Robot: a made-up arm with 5 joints.
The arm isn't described. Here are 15 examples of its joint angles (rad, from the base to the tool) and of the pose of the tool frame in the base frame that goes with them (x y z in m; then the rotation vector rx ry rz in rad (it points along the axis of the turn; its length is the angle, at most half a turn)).
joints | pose
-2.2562 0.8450 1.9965 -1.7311 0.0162 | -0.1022 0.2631 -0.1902 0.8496 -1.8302 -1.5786
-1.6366 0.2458 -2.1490 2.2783 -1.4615 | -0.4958 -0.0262 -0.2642 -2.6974 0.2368 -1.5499
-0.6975 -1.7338 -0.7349 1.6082 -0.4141 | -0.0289 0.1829 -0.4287 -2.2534 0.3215 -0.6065
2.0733 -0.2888 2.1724 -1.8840 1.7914 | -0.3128 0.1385 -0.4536 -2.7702 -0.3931 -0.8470
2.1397 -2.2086 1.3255 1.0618 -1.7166 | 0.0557 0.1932 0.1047 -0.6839 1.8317 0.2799
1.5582 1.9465 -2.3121 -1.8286 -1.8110 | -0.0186 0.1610 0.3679 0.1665 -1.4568 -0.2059
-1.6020 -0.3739 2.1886 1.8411 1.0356 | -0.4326 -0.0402 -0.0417 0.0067 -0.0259 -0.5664
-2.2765 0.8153 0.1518 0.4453 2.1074 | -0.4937 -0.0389 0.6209 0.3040 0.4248 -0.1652
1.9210 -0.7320 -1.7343 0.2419 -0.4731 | 0.3187 -0.0278 -0.5105 1.0181 2.5960 0.4066
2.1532 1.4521 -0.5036 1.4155 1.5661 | 0.2135 0.3904 0.3928 -0.5947 -0.1798 -2.5041
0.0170 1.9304 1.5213 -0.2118 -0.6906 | -0.1101 -0.0981 0.0324 2.4759 0.9145 -0.2329
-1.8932 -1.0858 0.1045 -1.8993 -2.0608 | -0.1668 -0.1905 -0.2095 1.1413 0.0959 2.1289
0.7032 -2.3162 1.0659 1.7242 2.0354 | 0.0369 0.4724 -0.2372 2.4356 -1.9142 0.2542
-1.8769 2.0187 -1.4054 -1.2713 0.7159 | 0.3306 -0.0736 0.8442 -0.5320 1.8900 -0.7827
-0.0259 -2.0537 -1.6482 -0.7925 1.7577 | 0.2806 0.6826 -0.5236 1.8712 -2.3187 0.2647
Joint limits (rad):
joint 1: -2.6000..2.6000
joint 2: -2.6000..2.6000
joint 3: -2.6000..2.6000
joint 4: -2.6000..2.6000
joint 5: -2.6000..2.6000
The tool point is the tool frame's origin. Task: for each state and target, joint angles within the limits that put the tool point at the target. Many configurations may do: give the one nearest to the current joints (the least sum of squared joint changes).
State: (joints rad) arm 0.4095 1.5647 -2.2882 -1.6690 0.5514
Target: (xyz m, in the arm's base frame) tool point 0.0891 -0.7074 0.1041
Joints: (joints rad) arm 0.3192 0.7539 -2.6000 -1.4110 0.0393
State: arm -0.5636 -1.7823 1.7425 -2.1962 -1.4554
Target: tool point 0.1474 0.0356 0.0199
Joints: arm -1.0763 -2.6000 2.6000 -2.5939 -1.3892
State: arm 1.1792 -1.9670 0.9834 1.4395 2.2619
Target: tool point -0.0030 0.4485 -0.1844
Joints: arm 0.9114 -1.8977 0.6686 2.1412 2.1203
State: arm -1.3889 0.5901 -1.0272 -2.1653 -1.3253
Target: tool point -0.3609 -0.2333 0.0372
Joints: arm -1.2276 0.3835 -1.0202 -2.5085 -1.5991
